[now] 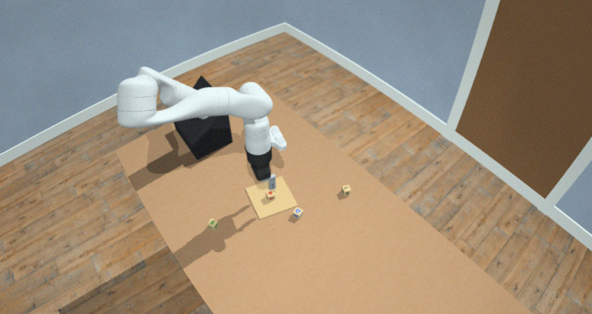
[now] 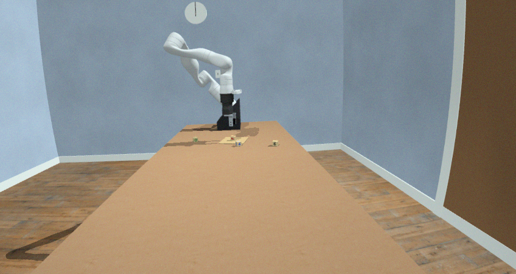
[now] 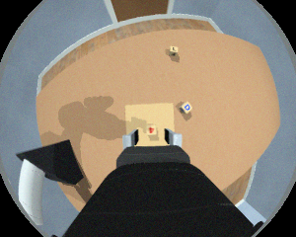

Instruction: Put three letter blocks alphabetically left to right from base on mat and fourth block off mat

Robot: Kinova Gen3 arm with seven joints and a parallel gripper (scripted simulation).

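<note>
The tan mat is 11 cm below my hand.
</note>
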